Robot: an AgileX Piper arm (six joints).
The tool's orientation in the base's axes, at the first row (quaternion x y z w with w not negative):
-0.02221 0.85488 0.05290 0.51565
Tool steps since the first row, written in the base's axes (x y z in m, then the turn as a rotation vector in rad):
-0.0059 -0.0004 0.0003 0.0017 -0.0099 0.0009
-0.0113 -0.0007 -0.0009 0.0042 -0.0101 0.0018
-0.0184 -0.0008 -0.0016 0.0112 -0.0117 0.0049
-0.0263 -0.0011 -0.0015 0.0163 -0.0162 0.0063
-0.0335 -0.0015 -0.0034 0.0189 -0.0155 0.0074
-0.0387 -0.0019 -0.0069 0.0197 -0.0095 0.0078
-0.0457 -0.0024 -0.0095 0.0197 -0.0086 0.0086
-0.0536 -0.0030 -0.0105 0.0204 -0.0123 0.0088
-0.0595 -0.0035 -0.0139 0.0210 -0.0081 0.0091
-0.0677 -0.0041 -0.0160 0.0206 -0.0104 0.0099
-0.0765 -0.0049 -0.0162 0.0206 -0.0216 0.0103
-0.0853 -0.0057 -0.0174 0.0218 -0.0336 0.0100
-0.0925 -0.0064 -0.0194 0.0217 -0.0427 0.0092
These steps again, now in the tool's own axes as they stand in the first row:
0.0025 0.0002 -0.0054 -0.0018 -0.0099 0.0000
0.0061 0.0003 -0.0096 -0.0037 -0.0103 0.0017
0.0100 0.0008 -0.0155 -0.0098 -0.0123 0.0063
0.0136 0.0012 -0.0226 -0.0135 -0.0172 0.0096
0.0186 0.0014 -0.0281 -0.0156 -0.0166 0.0114
0.0241 0.0012 -0.0311 -0.0163 -0.0107 0.0126
0.0297 0.0012 -0.0361 -0.0169 -0.0098 0.0124
0.0343 0.0013 -0.0426 -0.0175 -0.0135 0.0125
0.0400 0.0011 -0.0463 -0.0180 -0.0094 0.0133
0.0457 0.0011 -0.0526 -0.0185 -0.0116 0.0124
0.0500 0.0011 -0.0603 -0.0191 -0.0227 0.0109
0.0551 0.0011 -0.0676 -0.0196 -0.0347 0.0107
0.0603 0.0009 -0.0731 -0.0190 -0.0438 0.0100

